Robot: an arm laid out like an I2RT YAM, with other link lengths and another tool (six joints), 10 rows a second.
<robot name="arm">
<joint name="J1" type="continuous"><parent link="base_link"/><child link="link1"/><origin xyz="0 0 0.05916" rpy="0 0 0"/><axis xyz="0 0 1"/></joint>
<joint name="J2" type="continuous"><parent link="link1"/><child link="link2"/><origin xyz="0.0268 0.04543 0.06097" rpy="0 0 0"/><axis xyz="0 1 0"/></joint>
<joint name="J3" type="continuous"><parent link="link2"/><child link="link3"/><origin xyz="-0.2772 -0.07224 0" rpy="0 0 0"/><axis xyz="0 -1 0"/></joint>
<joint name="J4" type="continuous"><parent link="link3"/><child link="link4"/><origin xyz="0.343 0.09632 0.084" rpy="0 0 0"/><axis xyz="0 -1 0"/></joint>
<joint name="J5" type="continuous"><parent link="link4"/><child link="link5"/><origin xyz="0.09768 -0.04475 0.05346" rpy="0 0 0"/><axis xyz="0 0 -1"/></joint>
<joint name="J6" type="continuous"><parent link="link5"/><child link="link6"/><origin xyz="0.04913 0 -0.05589" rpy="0 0 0"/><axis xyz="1 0 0"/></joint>
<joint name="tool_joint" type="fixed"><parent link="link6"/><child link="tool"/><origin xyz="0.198 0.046 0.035" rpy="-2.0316 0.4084 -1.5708"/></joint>
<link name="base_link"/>
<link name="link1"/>
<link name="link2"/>
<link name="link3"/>
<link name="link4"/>
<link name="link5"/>
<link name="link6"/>
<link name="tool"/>
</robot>
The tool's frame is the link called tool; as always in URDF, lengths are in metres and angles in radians. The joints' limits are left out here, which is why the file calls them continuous.
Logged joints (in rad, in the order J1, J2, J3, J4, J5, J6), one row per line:
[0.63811 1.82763 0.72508 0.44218 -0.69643 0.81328]
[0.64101 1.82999 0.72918 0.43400 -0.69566 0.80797]
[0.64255 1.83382 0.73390 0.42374 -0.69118 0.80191]
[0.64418 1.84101 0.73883 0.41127 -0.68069 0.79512]
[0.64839 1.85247 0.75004 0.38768 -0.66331 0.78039]
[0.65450 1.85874 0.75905 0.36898 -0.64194 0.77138]
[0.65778 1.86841 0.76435 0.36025 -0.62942 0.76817]
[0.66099 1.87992 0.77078 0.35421 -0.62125 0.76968]
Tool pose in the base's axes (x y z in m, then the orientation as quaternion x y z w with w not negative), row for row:
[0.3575 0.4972 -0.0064 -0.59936 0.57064 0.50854 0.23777]
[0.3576 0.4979 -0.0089 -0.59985 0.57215 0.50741 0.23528]
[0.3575 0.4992 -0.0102 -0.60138 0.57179 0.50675 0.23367]
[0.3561 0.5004 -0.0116 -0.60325 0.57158 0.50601 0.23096]
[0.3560 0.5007 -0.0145 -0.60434 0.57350 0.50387 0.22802]
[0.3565 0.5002 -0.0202 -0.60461 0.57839 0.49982 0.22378]
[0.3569 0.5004 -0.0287 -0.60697 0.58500 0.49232 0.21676]
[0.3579 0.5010 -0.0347 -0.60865 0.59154 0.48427 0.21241]
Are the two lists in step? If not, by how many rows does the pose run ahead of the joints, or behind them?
The pose runs 2 rows behind the joints: the pose in row i belongs to the joints in row i - 2.
